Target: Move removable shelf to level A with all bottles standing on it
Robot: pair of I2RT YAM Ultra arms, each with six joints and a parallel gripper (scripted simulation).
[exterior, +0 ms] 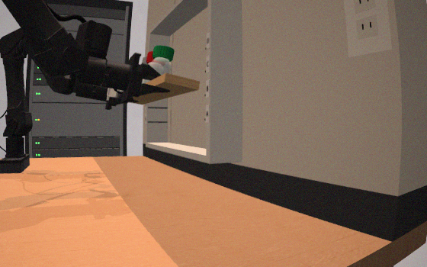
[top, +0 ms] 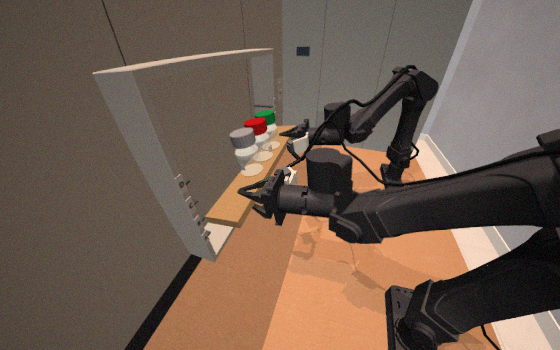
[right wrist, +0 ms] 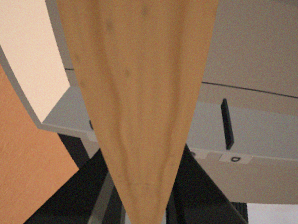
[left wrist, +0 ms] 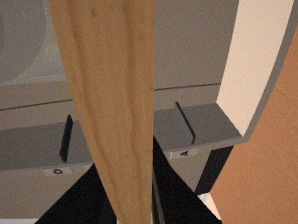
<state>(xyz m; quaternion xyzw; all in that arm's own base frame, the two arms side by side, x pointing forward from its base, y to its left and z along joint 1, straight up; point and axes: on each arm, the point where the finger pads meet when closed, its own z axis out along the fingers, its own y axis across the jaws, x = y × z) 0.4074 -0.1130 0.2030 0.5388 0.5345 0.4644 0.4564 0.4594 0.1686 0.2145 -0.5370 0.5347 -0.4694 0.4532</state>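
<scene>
My left hand is 7 cm to the left of the grey-capped bottle, 5 cm below it and 2 cm short of it. The rest, counted from my left hand: green-capped bottle 20 cm to the right, 6 cm above, 3 cm ahead; then wall rack 14 cm to the right, 11 cm ahead, 5 cm above; then wooden shelf 15 cm to the right, 2 cm ahead.
My right gripper is now 9 cm to the right of the green-capped bottle and 6 cm below it. From my right hand the other things lie so: wall rack (8 cm ahead, 15 cm to the left, 5 cm above); wooden shelf (1 cm behind, 15 cm to the left); grey-capped bottle (22 cm to the left, 6 cm above).
</scene>
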